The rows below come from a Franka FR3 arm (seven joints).
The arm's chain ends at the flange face. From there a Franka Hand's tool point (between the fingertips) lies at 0.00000 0.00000 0.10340 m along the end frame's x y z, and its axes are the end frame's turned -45 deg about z.
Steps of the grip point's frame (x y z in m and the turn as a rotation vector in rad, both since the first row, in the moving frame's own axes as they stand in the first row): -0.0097 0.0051 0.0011 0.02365 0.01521 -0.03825; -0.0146 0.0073 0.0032 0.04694 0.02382 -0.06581; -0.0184 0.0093 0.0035 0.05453 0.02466 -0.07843; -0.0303 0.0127 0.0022 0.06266 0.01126 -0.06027; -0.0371 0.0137 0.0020 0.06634 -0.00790 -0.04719; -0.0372 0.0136 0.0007 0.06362 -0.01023 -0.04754; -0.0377 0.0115 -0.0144 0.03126 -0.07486 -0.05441
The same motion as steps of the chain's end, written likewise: -0.0026 0.0133 0.0011 0.02748 -0.00597 -0.03825; -0.0033 0.0206 0.0033 0.05003 -0.01635 -0.06581; -0.0040 0.0253 0.0037 0.05600 -0.02112 -0.07843; -0.0085 0.0357 0.0024 0.05227 -0.03635 -0.06027; -0.0110 0.0401 0.0022 0.04132 -0.05250 -0.04719; -0.0112 0.0397 0.0009 0.03775 -0.05222 -0.04754; -0.0109 0.0314 -0.0141 -0.03083 -0.07504 -0.05441
